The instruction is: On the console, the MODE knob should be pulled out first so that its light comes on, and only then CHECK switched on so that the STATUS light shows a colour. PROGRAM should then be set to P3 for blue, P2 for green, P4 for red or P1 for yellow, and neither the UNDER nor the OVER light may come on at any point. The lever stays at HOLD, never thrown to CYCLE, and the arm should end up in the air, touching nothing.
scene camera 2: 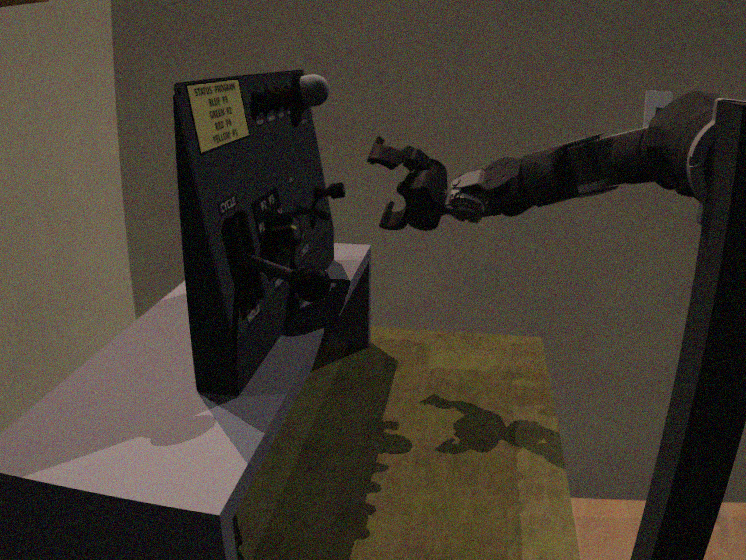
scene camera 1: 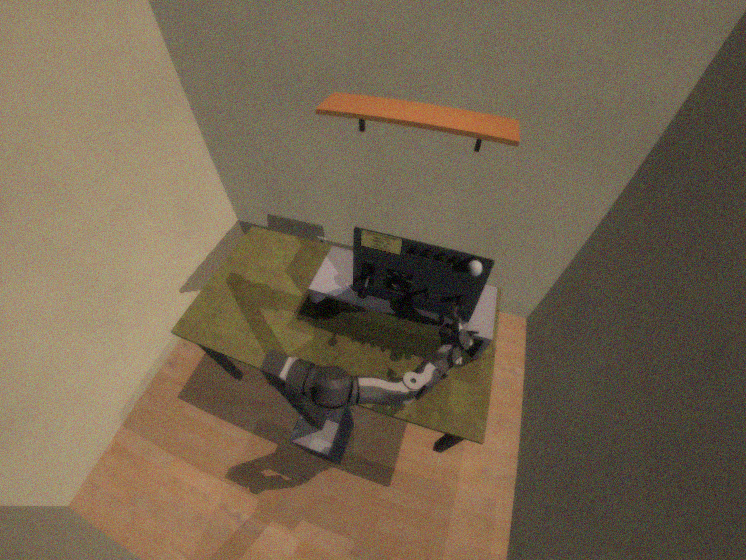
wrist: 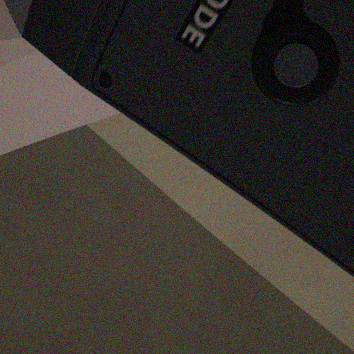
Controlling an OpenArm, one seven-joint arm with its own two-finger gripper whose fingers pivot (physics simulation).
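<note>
The console (scene camera 1: pixel 415 271) (scene camera 2: pixel 289 150) is a dark upright panel. The gripper (scene camera 1: pixel 462 322) (scene camera 2: pixel 380 189) is open and empty, in the air in front of the console's right part, apart from it. In the wrist view, a grey disc in a black ring (wrist: pixel 260 62) sits beside the partly cut-off MODE label (wrist: pixel 202 25); I cannot tell whether it is knob or lamp. A small dark knob (scene camera 2: pixel 337 190) sticks out near the panel's right edge. The lever (scene camera 2: pixel 310 283) slants down, out from its slot between CYCLE and HOLD. I see no lit lamp; CHECK is unreadable.
A white ball (scene camera 1: pixel 475 267) (scene camera 2: pixel 314 90) sticks out at the console's upper right. A yellow card (scene camera 1: pixel 380 241) (scene camera 2: pixel 218 115) lists STATUS colours and programs. The console stands on a pale raised base (scene camera 2: pixel 150 464) on the green table (scene camera 1: pixel 265 241). An orange shelf (scene camera 1: pixel 415 114) is above.
</note>
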